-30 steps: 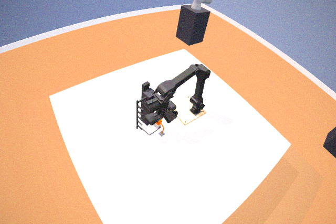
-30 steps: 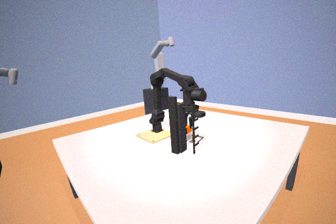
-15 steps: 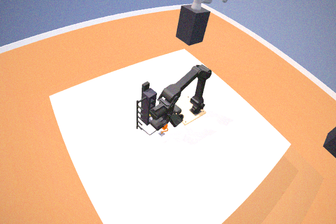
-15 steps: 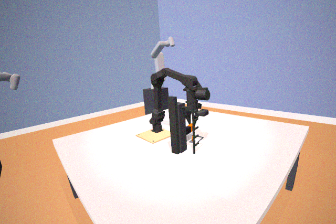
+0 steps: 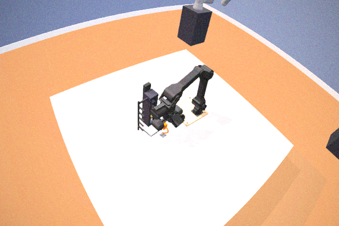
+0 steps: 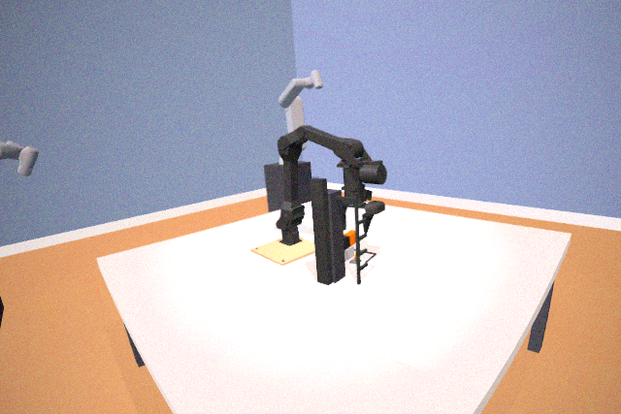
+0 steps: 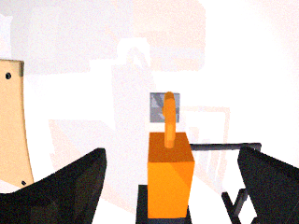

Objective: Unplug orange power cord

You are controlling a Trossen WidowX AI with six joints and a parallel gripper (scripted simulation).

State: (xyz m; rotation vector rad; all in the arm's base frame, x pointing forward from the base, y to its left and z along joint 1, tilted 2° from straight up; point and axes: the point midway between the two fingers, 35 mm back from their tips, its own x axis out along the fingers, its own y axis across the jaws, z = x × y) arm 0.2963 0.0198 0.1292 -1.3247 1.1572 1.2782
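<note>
Now: the orange plug 1 cm ahead of my gripper tip and 4 cm to the right of it.
</note>
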